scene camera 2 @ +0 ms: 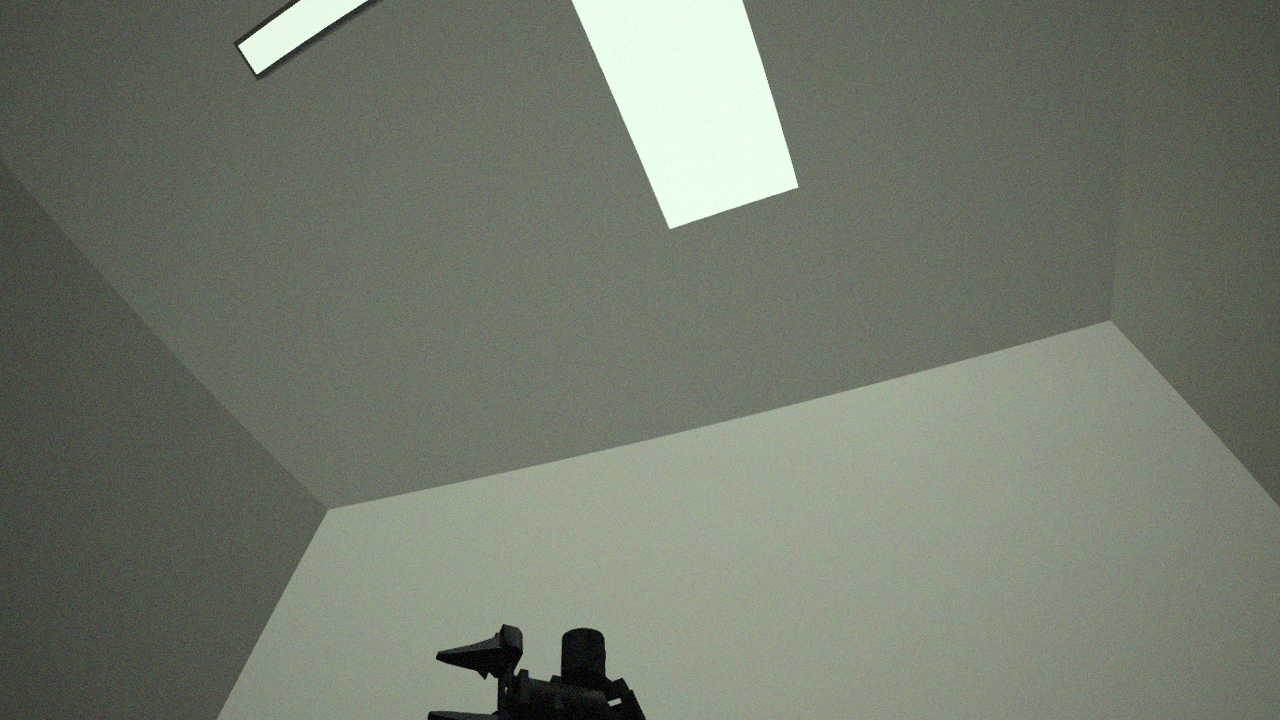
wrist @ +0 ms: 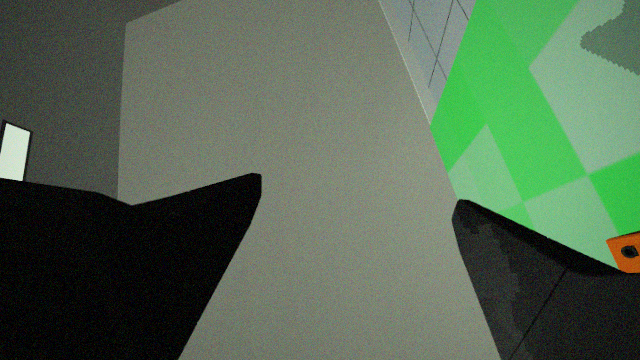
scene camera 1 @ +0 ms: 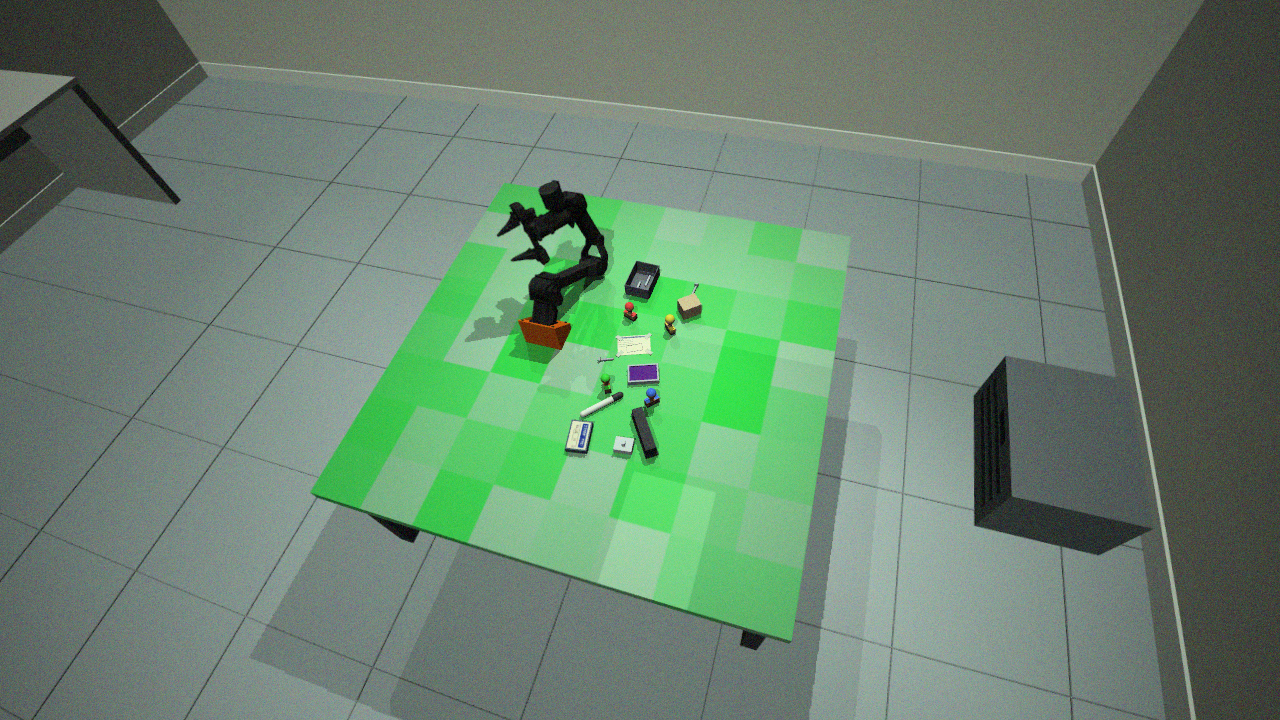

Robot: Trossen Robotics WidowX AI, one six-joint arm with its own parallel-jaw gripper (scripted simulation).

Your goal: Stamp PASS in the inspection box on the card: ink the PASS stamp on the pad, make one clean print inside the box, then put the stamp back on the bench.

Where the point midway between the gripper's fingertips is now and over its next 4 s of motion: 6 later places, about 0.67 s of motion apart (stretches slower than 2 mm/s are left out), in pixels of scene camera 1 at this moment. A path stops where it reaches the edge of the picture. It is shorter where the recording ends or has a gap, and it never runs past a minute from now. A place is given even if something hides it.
The gripper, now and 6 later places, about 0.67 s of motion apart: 504, 248; 522, 282; 586, 348; 604, 371; 605, 378; 606, 382; 606, 382
